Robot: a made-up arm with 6 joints. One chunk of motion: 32 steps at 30 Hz.
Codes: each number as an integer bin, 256 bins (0 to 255) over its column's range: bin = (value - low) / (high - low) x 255, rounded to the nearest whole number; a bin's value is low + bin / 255 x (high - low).
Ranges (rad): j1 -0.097..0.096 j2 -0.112..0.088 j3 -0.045..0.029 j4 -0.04..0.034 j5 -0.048..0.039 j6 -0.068..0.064
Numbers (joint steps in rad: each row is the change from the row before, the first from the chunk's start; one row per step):
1: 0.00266 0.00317 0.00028 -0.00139 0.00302 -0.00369
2: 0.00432 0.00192 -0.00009 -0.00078 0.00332 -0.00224
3: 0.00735 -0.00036 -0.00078 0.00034 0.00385 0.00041
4: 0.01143 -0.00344 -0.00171 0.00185 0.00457 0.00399
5: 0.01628 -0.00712 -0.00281 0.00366 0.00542 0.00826
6: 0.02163 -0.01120 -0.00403 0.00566 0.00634 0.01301
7: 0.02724 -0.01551 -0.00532 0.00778 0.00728 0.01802
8: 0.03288 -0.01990 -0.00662 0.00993 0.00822 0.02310
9: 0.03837 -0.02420 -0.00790 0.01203 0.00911 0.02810
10: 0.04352 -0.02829 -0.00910 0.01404 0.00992 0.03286
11: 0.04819 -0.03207 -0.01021 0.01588 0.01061 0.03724
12: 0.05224 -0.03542 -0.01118 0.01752 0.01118 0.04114
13: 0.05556 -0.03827 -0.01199 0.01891 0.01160 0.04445
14: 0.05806 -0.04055 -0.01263 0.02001 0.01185 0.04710
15: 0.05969 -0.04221 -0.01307 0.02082 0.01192 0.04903
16: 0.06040 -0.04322 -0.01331 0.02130 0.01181 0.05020
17: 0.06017 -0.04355 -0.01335 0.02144 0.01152 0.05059
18: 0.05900 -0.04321 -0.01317 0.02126 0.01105 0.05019
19: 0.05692 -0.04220 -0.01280 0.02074 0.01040 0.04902
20: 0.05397 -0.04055 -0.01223 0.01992 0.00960 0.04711
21: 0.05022 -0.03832 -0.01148 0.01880 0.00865 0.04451
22: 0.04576 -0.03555 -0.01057 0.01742 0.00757 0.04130
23: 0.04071 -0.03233 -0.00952 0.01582 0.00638 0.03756
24: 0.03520 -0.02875 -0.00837 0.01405 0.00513 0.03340
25: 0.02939 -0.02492 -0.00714 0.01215 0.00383 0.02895
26: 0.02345 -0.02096 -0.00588 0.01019 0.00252 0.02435
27: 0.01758 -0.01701 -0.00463 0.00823 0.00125 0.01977
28: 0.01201 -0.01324 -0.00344 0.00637 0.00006 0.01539
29: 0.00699 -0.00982 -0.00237 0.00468 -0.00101 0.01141
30: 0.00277 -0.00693 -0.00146 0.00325 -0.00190 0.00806
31: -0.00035 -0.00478 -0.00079 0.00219 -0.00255 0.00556
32: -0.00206 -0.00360 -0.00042 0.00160 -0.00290 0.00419
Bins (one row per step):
1: 132 147 156 133 150 124
2: 134 145 155 135 150 127
3: 138 142 152 139 152 132
4: 143 138 149 144 154 139
5: 150 134 145 150 157 147
6: 157 129 141 157 159 156
7: 164 123 137 165 162 166
8: 172 117 132 172 165 176
9: 179 112 128 179 167 186
10: 186 107 124 186 170 195
11: 192 102 120 193 172 203
12: 197 98 117 198 173 211
13: 202 94 114 203 175 217
14: 205 91 112 207 175 222
15: 207 89 110 210 176 226
16: 208 88 109 211 175 228
17: 208 87 109 212 174 229
18: 206 88 110 211 173 228
19: 203 89 111 209 171 226
20: 199 91 113 206 169 222
21: 195 94 116 203 166 217
22: 189 97 119 198 163 211
23: 182 102 122 192 159 204
24: 175 106 126 186 156 196
25: 167 111 130 180 152 187
26: 159 116 135 173 148 178
27: 151 121 139 166 144 170
28: 144 126 143 160 141 161
29: 137 130 147 154 138 153
30: 132 134 150 149 135 147
31: 128 137 152 145 133 142
32: 125 138 154 143 132 139

